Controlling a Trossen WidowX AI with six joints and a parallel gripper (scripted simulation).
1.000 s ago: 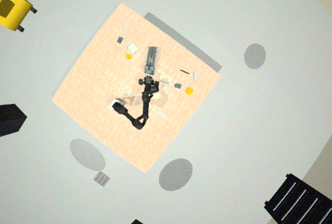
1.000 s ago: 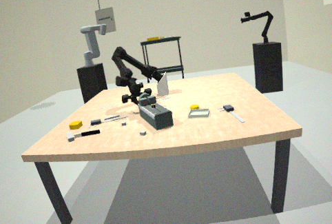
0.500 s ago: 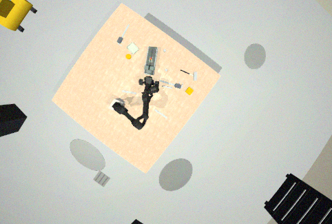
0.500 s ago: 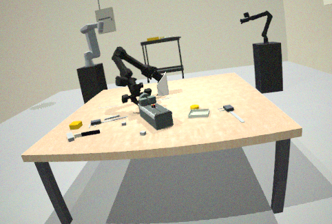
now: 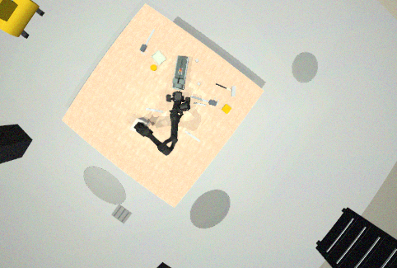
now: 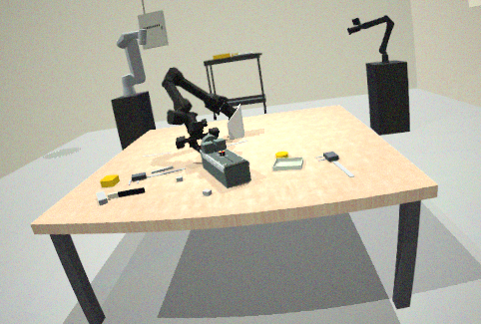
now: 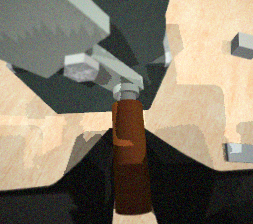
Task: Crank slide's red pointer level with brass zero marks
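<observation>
Right now the crank is 4 cm above my gripper tip and 1 cm to the left of it. Round my gripper tip: red pointer (14 cm ahead, 11 cm to the left, 4 cm above); then brown crank handle (3 cm above, 1 cm to the right, 1 cm behind); then yellow disc (31 cm to the left, 3 cm below, 2 cm ahead).
</observation>
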